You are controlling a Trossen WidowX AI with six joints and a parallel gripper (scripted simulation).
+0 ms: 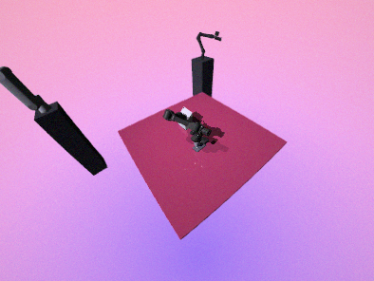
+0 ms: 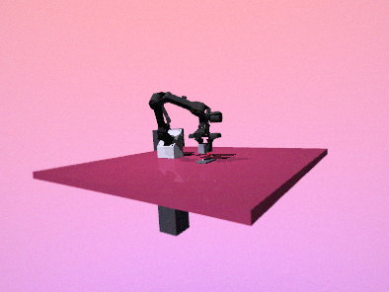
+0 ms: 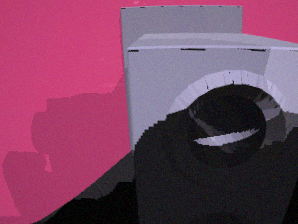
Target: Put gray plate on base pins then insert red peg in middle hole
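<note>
Now: the gray base 50 mm below my gripper tip. Also, from my gripper tip: red peg: 190 mm to the left, 100 mm behind, 20 mm below; gray plate: 30 mm above.
</note>
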